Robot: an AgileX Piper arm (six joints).
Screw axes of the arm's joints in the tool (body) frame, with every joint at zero. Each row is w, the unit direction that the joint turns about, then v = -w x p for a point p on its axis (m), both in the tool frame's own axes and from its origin. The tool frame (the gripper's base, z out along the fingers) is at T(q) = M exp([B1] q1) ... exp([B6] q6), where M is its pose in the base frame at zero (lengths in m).
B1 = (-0.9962, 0, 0.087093, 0, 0.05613, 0)
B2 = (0, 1, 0, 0.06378, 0, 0.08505)
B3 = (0, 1, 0, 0.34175, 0, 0.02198)
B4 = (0, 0, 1, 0, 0, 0)
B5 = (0, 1, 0, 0.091, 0, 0)
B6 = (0, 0, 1, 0, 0, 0)
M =
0.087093 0 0.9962 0.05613
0 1 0 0
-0.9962 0 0.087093 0.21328
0 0 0 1
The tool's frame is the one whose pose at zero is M.
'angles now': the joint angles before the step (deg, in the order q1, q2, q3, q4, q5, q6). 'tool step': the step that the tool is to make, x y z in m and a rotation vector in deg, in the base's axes. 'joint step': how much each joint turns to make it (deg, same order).
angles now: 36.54, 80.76, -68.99, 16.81, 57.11, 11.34
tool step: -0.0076, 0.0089, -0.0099, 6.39, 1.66, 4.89
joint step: 0.01, -0.17, 3.50, 10.51, -3.23, -9.09
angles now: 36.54, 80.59, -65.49, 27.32, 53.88, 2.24
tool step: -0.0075, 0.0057, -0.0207, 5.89, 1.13, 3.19
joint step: 0.00, 0.00, 6.03, 11.21, -4.90, -10.65
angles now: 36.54, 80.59, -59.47, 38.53, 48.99, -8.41
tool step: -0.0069, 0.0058, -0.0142, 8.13, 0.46, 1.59
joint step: -0.01, 0.00, 5.46, 15.09, -4.23, -13.33
